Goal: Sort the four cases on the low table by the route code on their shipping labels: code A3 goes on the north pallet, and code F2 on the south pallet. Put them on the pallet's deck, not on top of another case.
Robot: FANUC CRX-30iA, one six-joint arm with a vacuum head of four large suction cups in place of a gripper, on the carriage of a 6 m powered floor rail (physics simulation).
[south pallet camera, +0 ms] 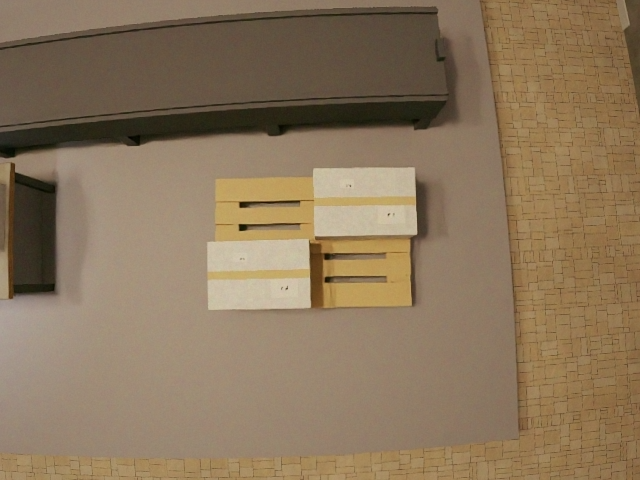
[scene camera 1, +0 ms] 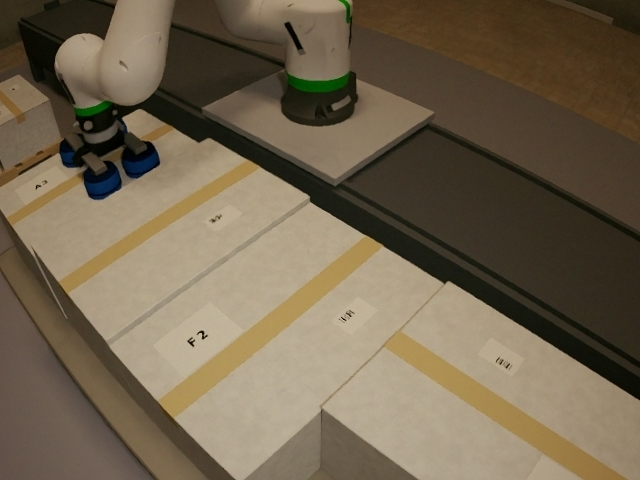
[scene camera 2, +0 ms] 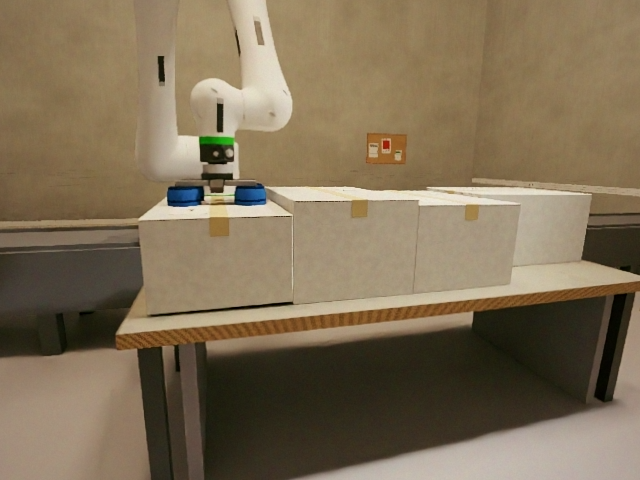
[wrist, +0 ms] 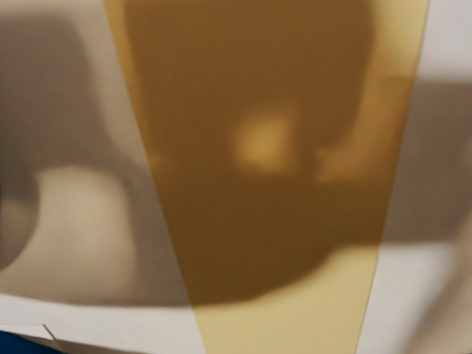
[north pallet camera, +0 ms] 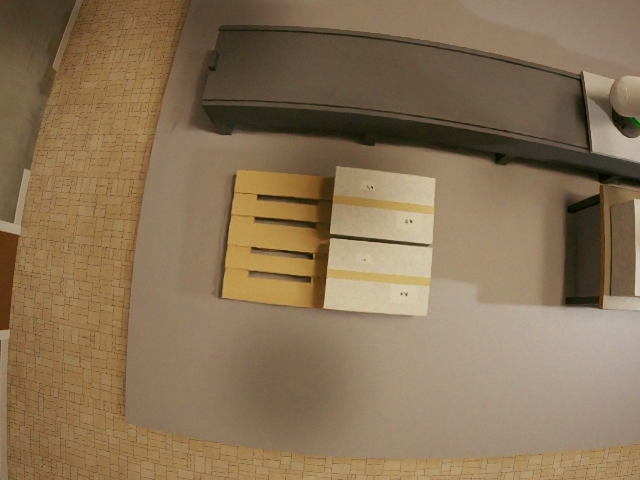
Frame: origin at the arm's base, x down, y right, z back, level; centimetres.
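Seen in the pictures: hand, its tool point: [wrist: 255, 255]; arm's base, origin of its link: [scene camera 1: 317, 107] [north pallet camera: 627, 119].
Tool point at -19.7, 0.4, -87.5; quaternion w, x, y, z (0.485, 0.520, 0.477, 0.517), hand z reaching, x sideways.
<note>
Pixels of each thing's top centre, then the offset from my tool point to it, as dx, dy, dz. Level surfaces: height alone.
- A3 case, centre of its top: [wrist: 263, 135] [scene camera 1: 92, 169] [scene camera 2: 218, 203] -2.5, +0.5, -5.5
- low table, height of its surface: dx +23.8
- taller case, centre of its top: [scene camera 1: 163, 220] [scene camera 2: 329, 191] -6.0, -37.8, -5.1
- F2 case, centre of its top: [scene camera 1: 280, 318] [scene camera 2: 423, 196] -4.3, -76.0, -5.1
- fourth case, centre of its top: [scene camera 1: 519, 422] [scene camera 2: 505, 190] -5.8, -123.7, +4.5
My suction gripper [scene camera 1: 103, 156] [scene camera 2: 217, 195] has its blue cups flat on the A3 case [scene camera 1: 62, 207] [scene camera 2: 217, 268] [wrist: 280, 325] at one end of the low table [scene camera 2: 310, 316] and holds it. A thin dark gap shows under this case, a hair above the table. Beside it stands a taller case [scene camera 1: 134, 268] [scene camera 2: 356, 253], its route code not visible. Then come the F2 case [scene camera 1: 268, 273] [scene camera 2: 465, 253] and a fourth case [scene camera 1: 454, 413] [scene camera 2: 553, 227], its code cut off. The north pallet [north pallet camera: 271, 236] and south pallet [south pallet camera: 361, 298] show in their own views.
Two cases [north pallet camera: 356, 222] [north pallet camera: 361, 304] fill the table-side half of the north pallet. Two cases [south pallet camera: 351, 222] [south pallet camera: 242, 299] stand diagonally on the south pallet, with bare deck at the other two corners. The rail [scene camera 1: 506, 217] [north pallet camera: 392, 77] [south pallet camera: 222, 62] runs behind the table.
</note>
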